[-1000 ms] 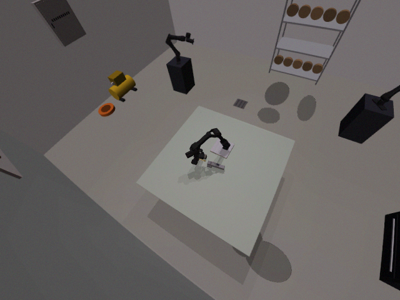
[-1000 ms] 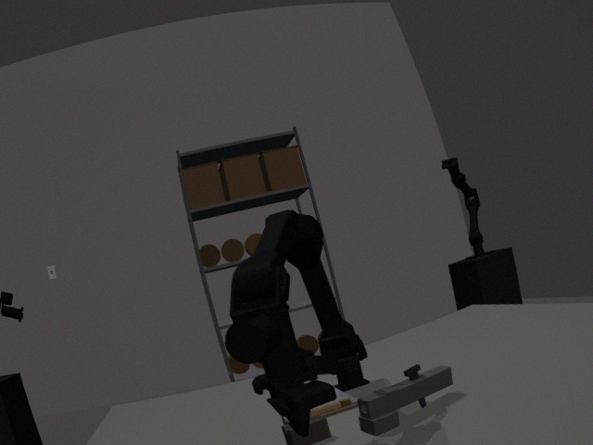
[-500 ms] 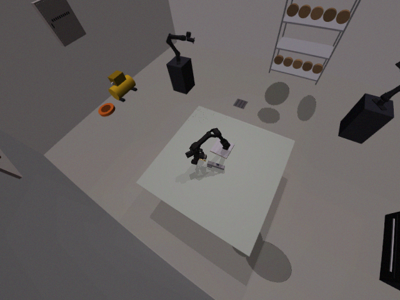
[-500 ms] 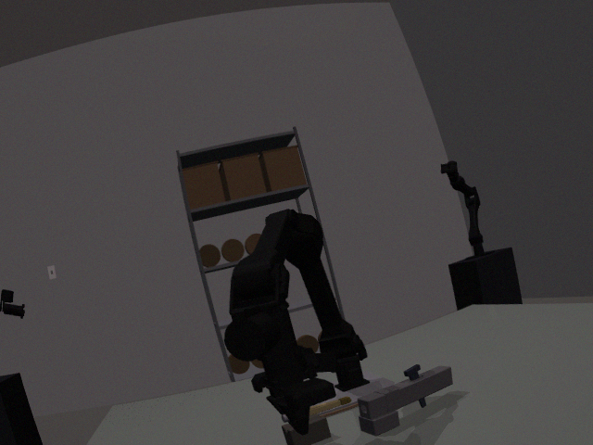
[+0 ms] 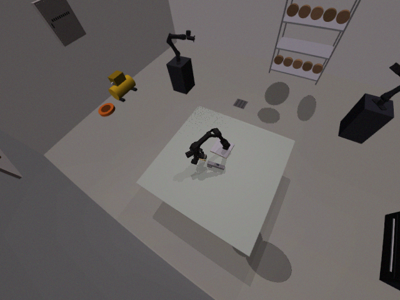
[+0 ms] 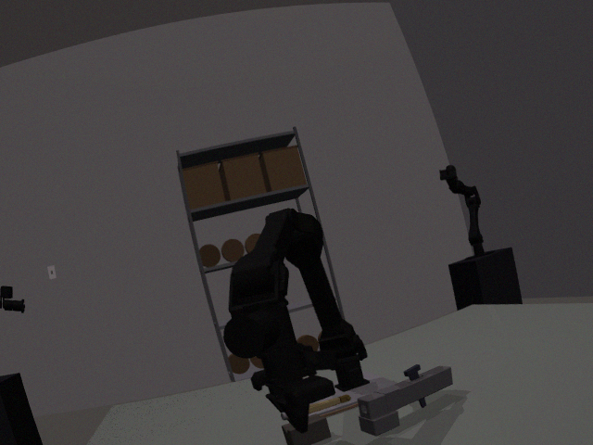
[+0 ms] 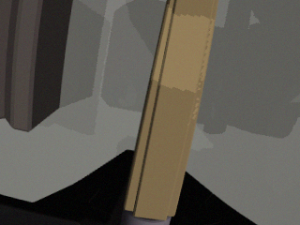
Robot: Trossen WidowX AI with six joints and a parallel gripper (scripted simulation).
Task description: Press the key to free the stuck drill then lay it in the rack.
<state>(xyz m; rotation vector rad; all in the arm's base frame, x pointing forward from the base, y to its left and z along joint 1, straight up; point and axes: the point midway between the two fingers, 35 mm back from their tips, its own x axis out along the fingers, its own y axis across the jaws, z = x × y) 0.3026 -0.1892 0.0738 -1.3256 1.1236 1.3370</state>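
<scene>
The drill lies 4 cm to the left of my gripper tip, 3 cm above it and 1 cm behind it. The rest, counted from my gripper tip: dark grey rack 8 cm behind, 3 cm below, 2 cm to the left; dark t-shaped piece 22 cm to the left, 4 cm behind; grey housing block 20 cm to the left, 3 cm behind, 2 cm below.
</scene>
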